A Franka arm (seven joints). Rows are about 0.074 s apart.
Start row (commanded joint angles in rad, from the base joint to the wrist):
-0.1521 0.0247 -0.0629 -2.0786 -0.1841 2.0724 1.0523
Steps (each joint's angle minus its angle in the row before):
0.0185 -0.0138 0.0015 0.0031 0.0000 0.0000 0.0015
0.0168 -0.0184 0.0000 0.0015 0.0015 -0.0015 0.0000
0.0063 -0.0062 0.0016 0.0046 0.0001 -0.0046 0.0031
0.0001 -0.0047 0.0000 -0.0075 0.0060 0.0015 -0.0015
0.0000 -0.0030 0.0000 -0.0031 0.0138 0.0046 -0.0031
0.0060 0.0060 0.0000 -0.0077 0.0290 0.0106 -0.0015
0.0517 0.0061 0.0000 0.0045 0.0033 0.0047 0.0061
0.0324 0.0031 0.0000 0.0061 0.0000 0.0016 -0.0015
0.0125 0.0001 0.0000 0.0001 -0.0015 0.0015 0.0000
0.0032 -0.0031 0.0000 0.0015 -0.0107 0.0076 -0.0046
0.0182 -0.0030 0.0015 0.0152 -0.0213 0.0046 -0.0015
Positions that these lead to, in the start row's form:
-0.1336 0.0109 -0.0614 -2.0755 -0.1841 2.0724 1.0538
-0.1168 -0.0075 -0.0614 -2.0740 -0.1826 2.0709 1.0538
-0.1105 -0.0137 -0.0598 -2.0694 -0.1825 2.0663 1.0569
-0.1104 -0.0184 -0.0598 -2.0769 -0.1765 2.0678 1.0554
-0.1104 -0.0214 -0.0598 -2.0800 -0.1627 2.0724 1.0523
-0.1044 -0.0154 -0.0598 -2.0877 -0.1337 2.0830 1.0508
-0.0527 -0.0093 -0.0598 -2.0832 -0.1304 2.0877 1.0569
-0.0203 -0.0062 -0.0598 -2.0771 -0.1304 2.0893 1.0554
-0.0078 -0.0061 -0.0598 -2.0770 -0.1319 2.0908 1.0554
-0.0046 -0.0092 -0.0598 -2.0755 -0.1426 2.0984 1.0508
0.0136 -0.0122 -0.0583 -2.0603 -0.1639 2.1030 1.0493

